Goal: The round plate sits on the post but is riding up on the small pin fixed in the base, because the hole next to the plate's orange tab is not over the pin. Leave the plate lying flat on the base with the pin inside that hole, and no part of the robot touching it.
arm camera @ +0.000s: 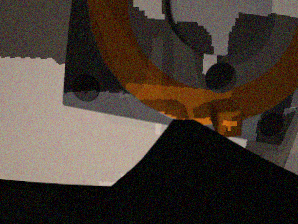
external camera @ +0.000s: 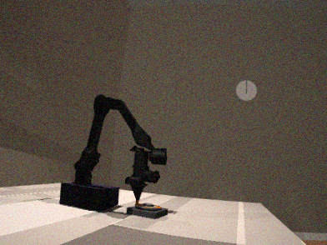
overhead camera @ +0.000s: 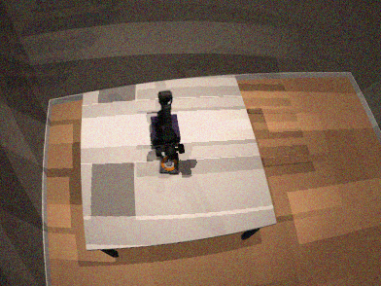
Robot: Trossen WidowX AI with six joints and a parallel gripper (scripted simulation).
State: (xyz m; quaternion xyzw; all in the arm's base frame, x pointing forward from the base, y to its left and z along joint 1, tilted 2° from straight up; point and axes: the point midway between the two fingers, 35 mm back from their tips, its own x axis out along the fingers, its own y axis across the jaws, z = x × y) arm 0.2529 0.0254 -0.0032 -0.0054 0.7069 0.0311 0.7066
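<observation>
Right now the round plate is 30 mm ahead of my gripper tip, 10 mm to the right of it and 10 mm below it. Also, from my gripper tip: dark base 50 mm ahead, 20 mm below, 10 mm to the right.
</observation>
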